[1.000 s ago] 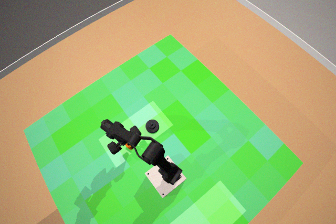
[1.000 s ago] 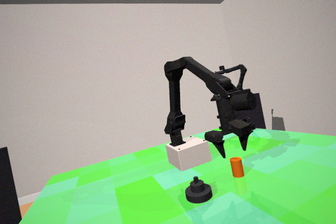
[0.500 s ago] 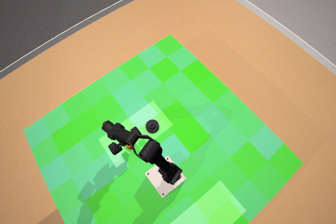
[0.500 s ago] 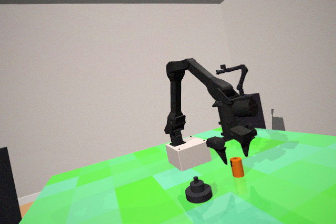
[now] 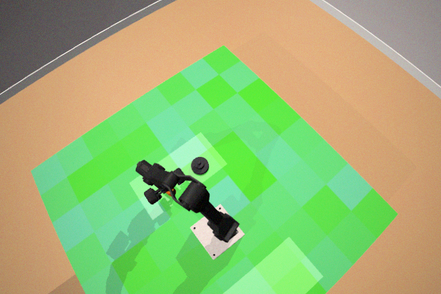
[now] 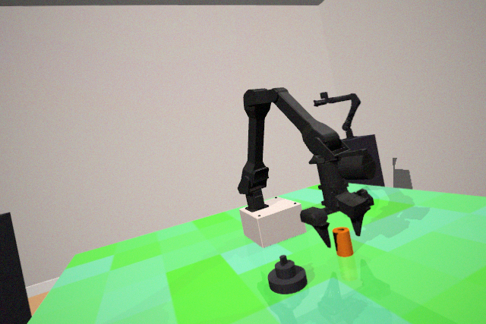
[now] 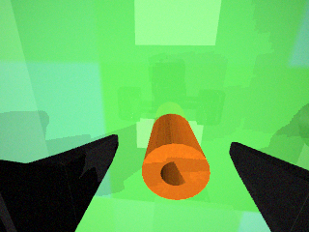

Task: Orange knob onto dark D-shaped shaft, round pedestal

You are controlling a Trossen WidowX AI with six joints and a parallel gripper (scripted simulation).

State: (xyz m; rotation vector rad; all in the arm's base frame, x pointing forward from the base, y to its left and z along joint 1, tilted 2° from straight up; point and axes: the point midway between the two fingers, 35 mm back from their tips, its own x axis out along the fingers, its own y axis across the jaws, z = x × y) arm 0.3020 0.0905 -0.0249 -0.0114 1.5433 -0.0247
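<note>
The orange knob lies right at my gripper tip. From my gripper tip the other things lie so: round pedestal (10 mm ahead, 180 mm to the right).
</note>
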